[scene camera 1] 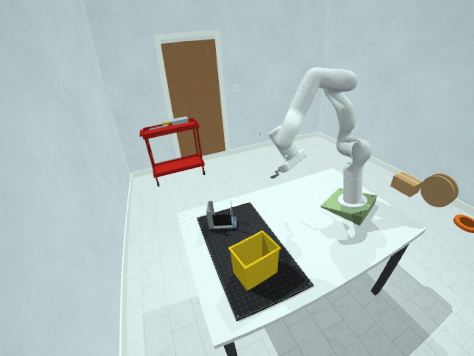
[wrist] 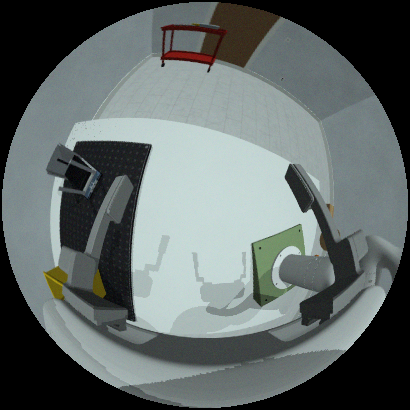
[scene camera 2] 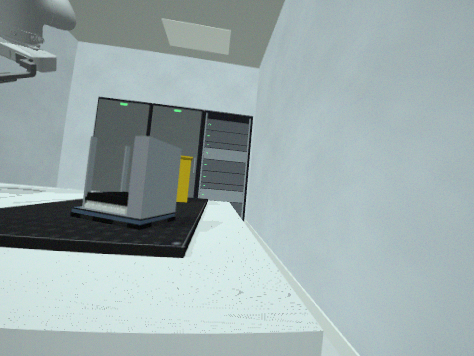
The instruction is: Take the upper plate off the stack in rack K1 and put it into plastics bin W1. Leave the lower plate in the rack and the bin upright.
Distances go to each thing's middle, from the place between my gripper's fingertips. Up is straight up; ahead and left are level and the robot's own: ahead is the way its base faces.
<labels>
I see the yellow bin W1 (scene camera 1: pixel 255 259) 380 mm ahead of my hand, 350 mm to the left of it and 190 mm below it.
</labels>
